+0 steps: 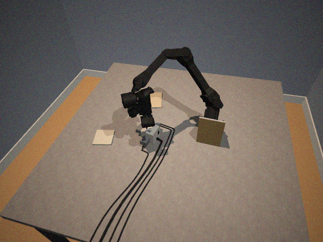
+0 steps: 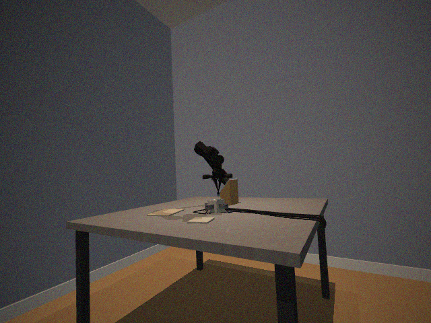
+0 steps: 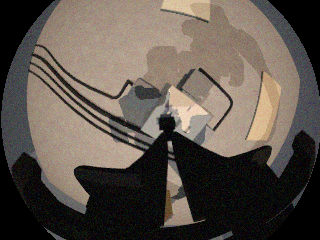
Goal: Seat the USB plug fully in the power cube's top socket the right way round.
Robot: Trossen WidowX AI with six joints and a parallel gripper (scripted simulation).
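Right now the USB plug is 20 mm below my gripper tip. Also, from my gripper tip: flat card (250 mm ahead, 130 mm below, 80 mm to the left).
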